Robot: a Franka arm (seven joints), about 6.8 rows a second.
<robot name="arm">
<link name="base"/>
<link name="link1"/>
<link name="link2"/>
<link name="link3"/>
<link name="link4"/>
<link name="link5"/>
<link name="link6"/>
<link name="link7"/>
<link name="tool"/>
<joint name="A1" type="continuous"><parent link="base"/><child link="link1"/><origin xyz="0 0 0.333"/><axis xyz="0 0 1"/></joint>
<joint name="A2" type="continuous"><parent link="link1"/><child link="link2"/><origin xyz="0 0 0" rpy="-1.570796 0 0"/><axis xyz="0 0 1"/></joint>
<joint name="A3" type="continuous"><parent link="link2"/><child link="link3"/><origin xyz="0 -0.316 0" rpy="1.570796 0 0"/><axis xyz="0 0 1"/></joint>
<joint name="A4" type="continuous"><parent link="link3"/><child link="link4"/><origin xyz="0.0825 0 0" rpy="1.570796 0 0"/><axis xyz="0 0 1"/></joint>
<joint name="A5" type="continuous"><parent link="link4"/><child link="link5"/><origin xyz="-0.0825 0.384 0" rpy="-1.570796 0 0"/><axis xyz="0 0 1"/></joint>
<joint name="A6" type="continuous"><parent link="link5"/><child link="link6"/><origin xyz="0 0 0" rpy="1.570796 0 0"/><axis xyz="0 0 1"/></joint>
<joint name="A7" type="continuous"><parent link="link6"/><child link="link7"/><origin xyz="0.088 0 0" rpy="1.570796 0 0"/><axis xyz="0 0 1"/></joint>
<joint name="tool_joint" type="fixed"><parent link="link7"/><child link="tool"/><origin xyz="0 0 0.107"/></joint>
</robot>
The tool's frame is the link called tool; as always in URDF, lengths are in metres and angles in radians. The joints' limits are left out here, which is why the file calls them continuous.
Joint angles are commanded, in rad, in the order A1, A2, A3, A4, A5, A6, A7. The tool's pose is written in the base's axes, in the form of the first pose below.
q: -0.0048 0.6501 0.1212 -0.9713 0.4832 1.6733 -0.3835
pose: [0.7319, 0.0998, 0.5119, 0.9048, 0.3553, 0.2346, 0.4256, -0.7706, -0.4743]
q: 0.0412 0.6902 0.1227 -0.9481 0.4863 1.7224 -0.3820
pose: [0.7392, 0.1319, 0.4977, 0.8926, 0.3691, 0.2589, 0.4503, -0.7583, -0.4714]
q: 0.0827 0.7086 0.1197 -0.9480 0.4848 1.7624 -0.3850
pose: [0.7406, 0.1597, 0.4870, 0.8802, 0.3875, 0.2740, 0.4738, -0.7492, -0.4628]
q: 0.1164 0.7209 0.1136 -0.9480 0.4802 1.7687 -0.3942
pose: [0.7381, 0.1814, 0.4776, 0.8667, 0.4196, 0.2696, 0.4987, -0.7369, -0.4564]
